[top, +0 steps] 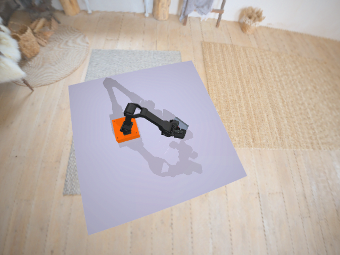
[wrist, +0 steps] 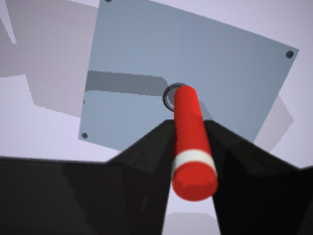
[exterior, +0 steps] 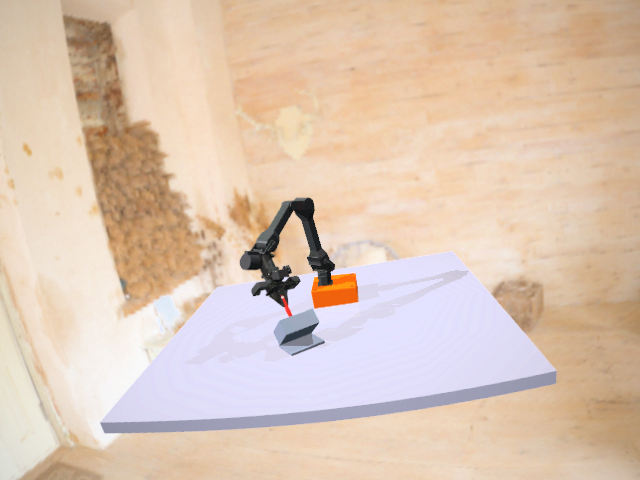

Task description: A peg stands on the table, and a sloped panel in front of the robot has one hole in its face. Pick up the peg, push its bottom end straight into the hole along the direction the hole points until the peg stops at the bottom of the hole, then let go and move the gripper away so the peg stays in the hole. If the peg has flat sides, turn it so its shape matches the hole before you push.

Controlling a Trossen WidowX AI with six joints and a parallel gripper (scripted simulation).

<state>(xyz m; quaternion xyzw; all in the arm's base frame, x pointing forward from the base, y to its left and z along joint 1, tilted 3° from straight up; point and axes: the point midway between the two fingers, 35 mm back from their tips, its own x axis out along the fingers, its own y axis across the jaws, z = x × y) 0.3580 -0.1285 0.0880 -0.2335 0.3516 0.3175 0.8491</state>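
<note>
My gripper tip is 4 cm short of the sloped panel, 3 cm to the right of it and 7 cm above it. Also, from my gripper tip: flat foot plate: 5 cm ahead, 4 cm to the left, 13 cm below; then red peg: 1 cm behind, 1 cm above.
</note>
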